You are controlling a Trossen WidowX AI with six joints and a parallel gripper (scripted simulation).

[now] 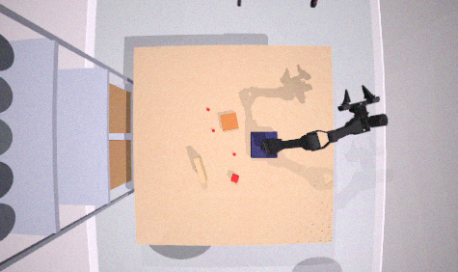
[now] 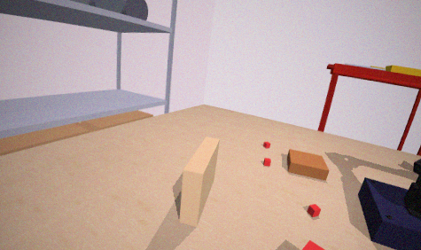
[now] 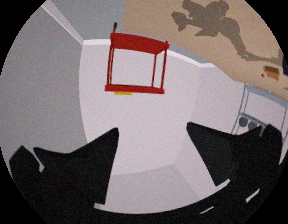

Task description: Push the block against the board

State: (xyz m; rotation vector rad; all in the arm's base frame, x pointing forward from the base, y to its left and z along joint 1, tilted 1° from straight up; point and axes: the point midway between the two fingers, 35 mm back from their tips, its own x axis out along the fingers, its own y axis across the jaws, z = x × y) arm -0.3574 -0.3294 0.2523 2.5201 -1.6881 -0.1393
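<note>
Now: gripper tip 72 cm short of the board, 56 cm to the right of it and 25 cm above it. Also, from my gripper tip: orange square block: 59 cm ahead, 29 cm below, 24 cm to the left; then red cube: 59 cm to the left, 51 cm ahead, 28 cm below.
</note>
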